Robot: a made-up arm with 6 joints.
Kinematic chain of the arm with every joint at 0, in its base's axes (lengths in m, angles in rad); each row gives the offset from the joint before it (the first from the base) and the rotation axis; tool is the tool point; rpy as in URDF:
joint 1: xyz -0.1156 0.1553 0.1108 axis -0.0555 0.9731 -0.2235
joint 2: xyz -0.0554 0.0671 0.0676 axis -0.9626 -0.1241 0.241
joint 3: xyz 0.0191 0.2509 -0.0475 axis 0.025 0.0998 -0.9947
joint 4: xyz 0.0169 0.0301 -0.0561 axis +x
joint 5: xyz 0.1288 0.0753 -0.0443 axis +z
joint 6: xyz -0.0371 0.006 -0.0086 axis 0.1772 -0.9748 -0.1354
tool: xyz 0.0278 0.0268 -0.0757 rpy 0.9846 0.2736 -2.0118
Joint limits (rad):
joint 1: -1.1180..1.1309
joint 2: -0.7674..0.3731
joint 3: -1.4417..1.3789
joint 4: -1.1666..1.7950
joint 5: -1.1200..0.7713
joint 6: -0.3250..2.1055
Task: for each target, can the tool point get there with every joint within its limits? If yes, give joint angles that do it. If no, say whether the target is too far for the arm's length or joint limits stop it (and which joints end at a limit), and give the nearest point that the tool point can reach.
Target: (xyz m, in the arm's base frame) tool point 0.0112 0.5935 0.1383
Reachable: yes | joints -0.9228 0.0391 0.1248 -0.0467 -0.5042 0.7794
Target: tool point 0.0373 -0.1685 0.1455
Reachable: no: joint limits stop it (at a limit: joint 1, joint 2, joint 3, joint 4) | nearest point 0.0400 0.2327 0.0608 | short by 0.410 m
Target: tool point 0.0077 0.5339 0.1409
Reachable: yes | joints -0.9342 -0.2125 0.3607 -0.7509 0.0193 0.8461
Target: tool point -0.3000 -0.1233 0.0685
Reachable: no: joint limits stop it (at a limit: joint 2, joint 3, joint 4) | nearest point -0.2616 0.2254 0.0194 | short by 0.354 m
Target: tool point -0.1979 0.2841 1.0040
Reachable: no: too far | nearest point -0.1726 0.4825 0.5076 | short by 0.535 m
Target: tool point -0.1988 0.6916 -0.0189
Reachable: yes | joints 0.8843 0.0765 -1.0877 0.1481 -0.9156 0.3111
